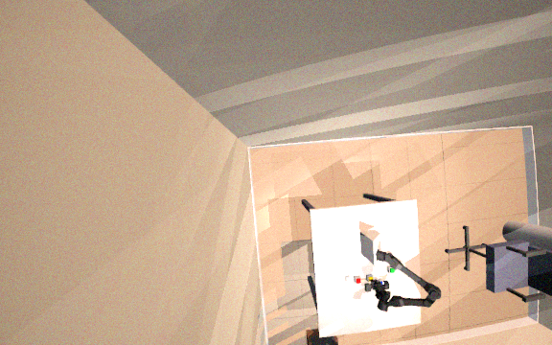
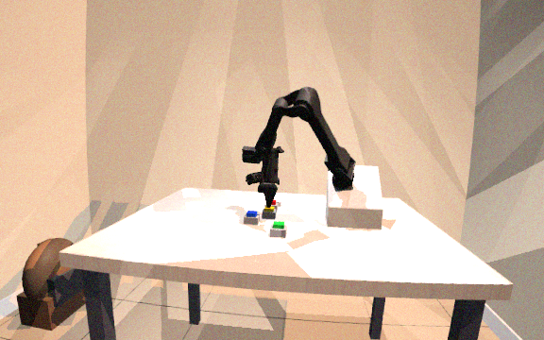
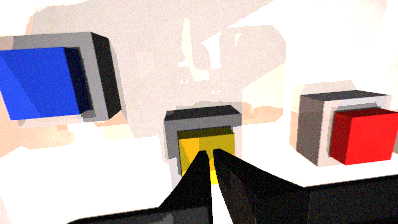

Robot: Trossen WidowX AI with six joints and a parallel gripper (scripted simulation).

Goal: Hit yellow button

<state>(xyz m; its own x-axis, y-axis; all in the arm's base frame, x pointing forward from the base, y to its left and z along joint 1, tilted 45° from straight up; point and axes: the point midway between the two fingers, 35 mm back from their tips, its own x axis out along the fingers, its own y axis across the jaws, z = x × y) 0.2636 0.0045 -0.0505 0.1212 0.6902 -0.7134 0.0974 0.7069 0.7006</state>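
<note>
My gripper tip is 1 cm above the yellow button. From my gripper tip the other things lie so: grey-and-white object: 18 cm to the right, 4 cm behind, 3 cm below; blue button: 7 cm to the left, 6 cm ahead; red button: 10 cm to the right, 1 cm behind.
</note>
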